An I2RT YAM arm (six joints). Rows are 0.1 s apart.
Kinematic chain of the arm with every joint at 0, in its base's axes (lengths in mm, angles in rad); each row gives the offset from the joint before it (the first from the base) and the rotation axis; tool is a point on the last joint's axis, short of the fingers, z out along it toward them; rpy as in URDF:
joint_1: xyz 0 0 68 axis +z
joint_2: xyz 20 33.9 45.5 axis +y
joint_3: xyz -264 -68.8 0 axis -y
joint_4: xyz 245 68.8 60 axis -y
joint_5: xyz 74 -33.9 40.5 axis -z
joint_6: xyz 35.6 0 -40.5 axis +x
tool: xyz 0 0 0 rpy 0 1.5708 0
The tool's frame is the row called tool.
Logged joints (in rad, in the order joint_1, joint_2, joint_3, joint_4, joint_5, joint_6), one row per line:
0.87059, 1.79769, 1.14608, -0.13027, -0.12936, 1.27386
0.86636, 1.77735, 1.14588, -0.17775, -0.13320, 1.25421
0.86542, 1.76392, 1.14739, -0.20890, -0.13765, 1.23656
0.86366, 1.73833, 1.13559, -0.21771, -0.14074, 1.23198
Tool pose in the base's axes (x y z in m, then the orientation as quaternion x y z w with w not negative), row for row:
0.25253, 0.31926, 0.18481, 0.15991, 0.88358, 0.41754, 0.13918
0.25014, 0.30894, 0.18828, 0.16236, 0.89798, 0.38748, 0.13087
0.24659, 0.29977, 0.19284, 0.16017, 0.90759, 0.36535, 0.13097
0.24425, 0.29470, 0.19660, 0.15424, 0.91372, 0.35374, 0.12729
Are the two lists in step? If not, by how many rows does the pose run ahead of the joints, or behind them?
The pose runs 2 rows behind the joints: the pose in row i belongs to the joints in row i - 2.
